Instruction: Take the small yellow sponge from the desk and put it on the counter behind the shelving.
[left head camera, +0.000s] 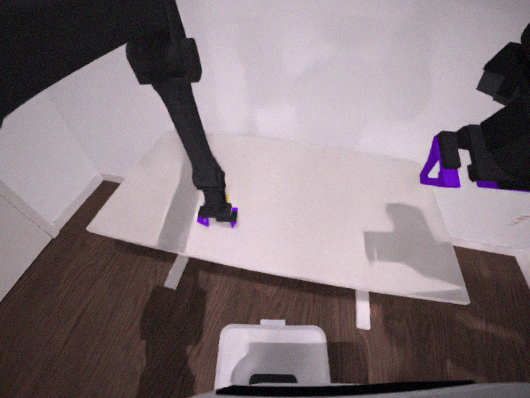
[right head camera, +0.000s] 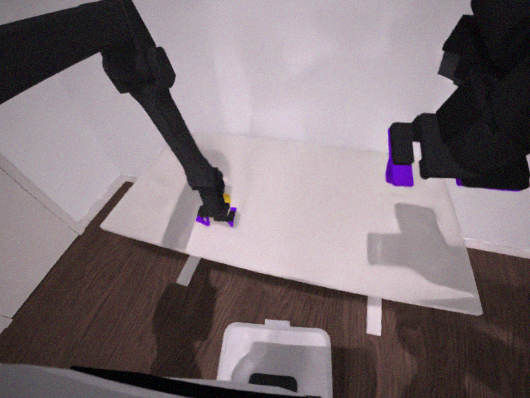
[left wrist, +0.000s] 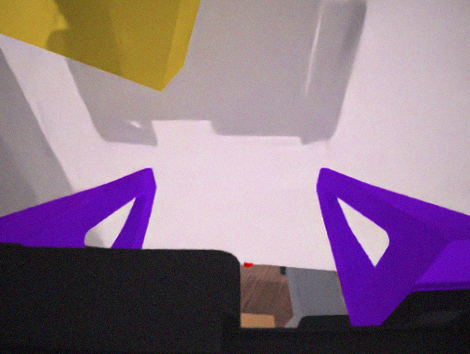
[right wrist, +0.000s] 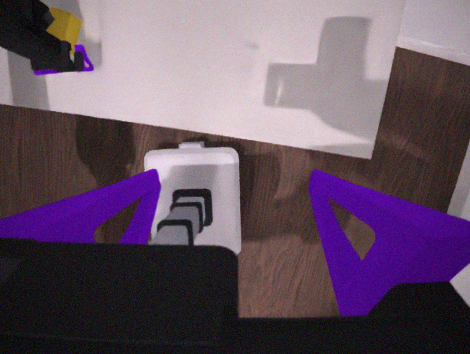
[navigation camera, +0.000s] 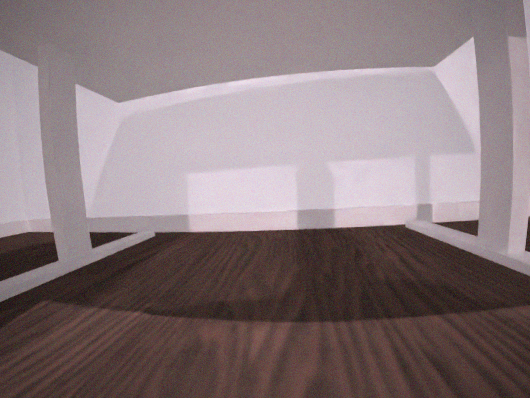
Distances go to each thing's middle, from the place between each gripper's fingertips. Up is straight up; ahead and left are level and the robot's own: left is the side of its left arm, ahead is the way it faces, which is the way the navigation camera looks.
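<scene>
Small yellow sponge (left wrist: 150, 50): 40 mm to the left of my left hand, 10 mm below it and 110 mm ahead of it. My right gripper is 370 mm short of the small yellow sponge, 490 mm to the right of it and 520 mm above it. Going by its middle, the small yellow sponge is nearer to my left hand than to my right gripper.
</scene>
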